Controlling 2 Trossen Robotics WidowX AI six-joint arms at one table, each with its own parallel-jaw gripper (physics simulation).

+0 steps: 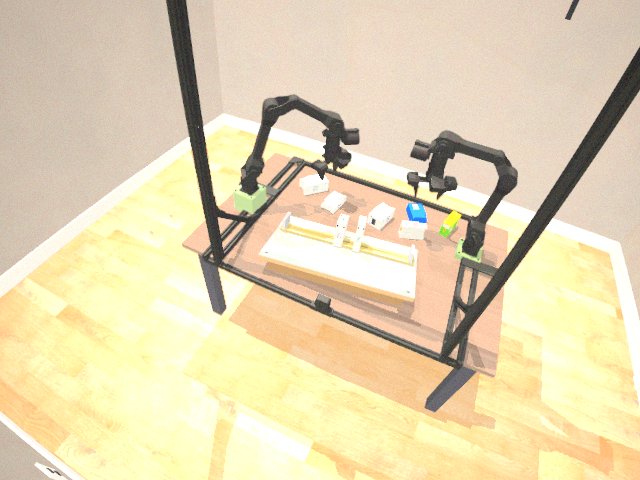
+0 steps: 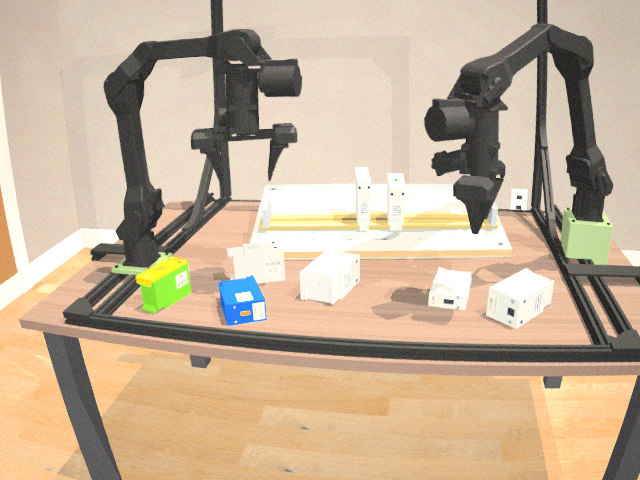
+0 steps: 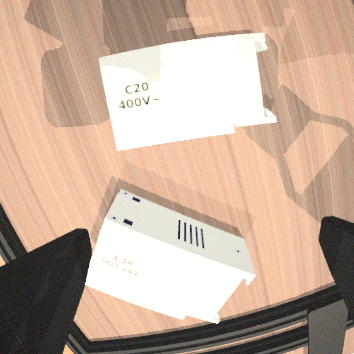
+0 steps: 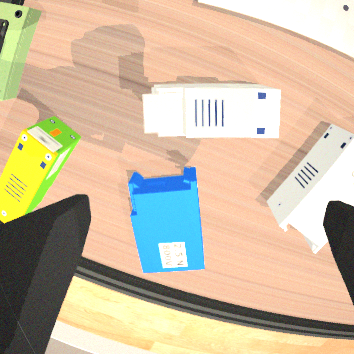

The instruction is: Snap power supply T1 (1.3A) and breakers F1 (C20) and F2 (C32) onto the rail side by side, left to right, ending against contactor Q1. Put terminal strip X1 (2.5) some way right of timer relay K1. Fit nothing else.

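Seen in the pictures: left gripper, fingertip midpoint: [image 1: 328, 175] [image 2: 479, 226] [image 3: 207, 236]; right gripper, fingertip midpoint: [image 1: 425, 198] [image 2: 245, 182] [image 4: 212, 211]; left arm's base, origin of the base link: [image 1: 249, 189] [image 2: 587, 216]; right arm's base, origin of the base link: [image 1: 469, 249] [image 2: 141, 260].
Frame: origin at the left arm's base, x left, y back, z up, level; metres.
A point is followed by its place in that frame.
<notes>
Power supply T1 [image 1: 313, 184] @(x 0.236, y -0.178, z -0.045 m) [image 2: 520, 298] @(x 0.330, y -0.172, z -0.045 m) [image 3: 160, 275] @(x 0.272, y -0.171, z -0.045 m), marked 1.3A, lies on the table. White breaker C20 [image 1: 333, 202] @(x 0.206, y -0.300, z -0.072 m) [image 2: 449, 289] @(x 0.259, y -0.296, z -0.072 m) [image 3: 185, 95] @(x 0.226, y -0.290, z -0.072 m) lies beside it. Blue terminal strip, marked 2.5 N [image 1: 416, 212] @(x 0.347, y -0.643, z -0.060 m) [image 2: 242, 300] @(x 0.395, y -0.625, z -0.060 m) [image 4: 167, 225] @(x 0.352, y -0.648, z -0.060 m), lies near the table edge. Two more white modules lie by it, one tilted [image 1: 381, 215] @(x 0.219, y -0.521, z -0.046 m) [image 2: 329, 277] @(x 0.299, y -0.502, z -0.049 m) [image 4: 312, 175] @(x 0.242, y -0.546, z -0.060 m), one upright [image 1: 413, 230] @(x 0.214, y -0.670, z -0.048 m) [image 2: 258, 263] @(x 0.249, y -0.653, z -0.058 m) [image 4: 230, 112] @(x 0.227, y -0.653, z -0.031 m); their ratings are unreadable. Left gripper [image 1: 328, 173] @(x 0.228, y -0.250, z 0.039 m) [image 2: 478, 227] @(x 0.228, y -0.250, z 0.039 m) [image 3: 206, 227] @(x 0.228, y -0.250, z 0.039 m) is open above T1. Right gripper [image 1: 428, 194] @(x 0.249, y -0.668, z 0.100 m) [image 2: 247, 179] @(x 0.249, y -0.668, z 0.100 m) [image 4: 209, 205] @(x 0.249, y -0.668, z 0.100 m) is open above the blue strip.
Two white devices [image 1: 341, 230] @(x -0.030, y -0.445, z 0.027 m) [image 2: 362, 198] @(x 0.049, y -0.496, z 0.018 m) stand apart on the yellow rail [image 1: 310, 230] @(x -0.029, y -0.317, z -0.045 m) [image 2: 310, 222] @(x 0.040, y -0.613, z -0.045 m); which is Q1 or K1 is unreadable. White end pieces stand at both rail ends. A green-yellow terminal [image 1: 450, 223] @(x 0.330, y -0.796, z -0.031 m) [image 2: 165, 284] @(x 0.386, y -0.780, z -0.053 m) [image 4: 25, 175] @(x 0.353, y -0.789, z -0.031 m) lies near the right arm's base.
</notes>
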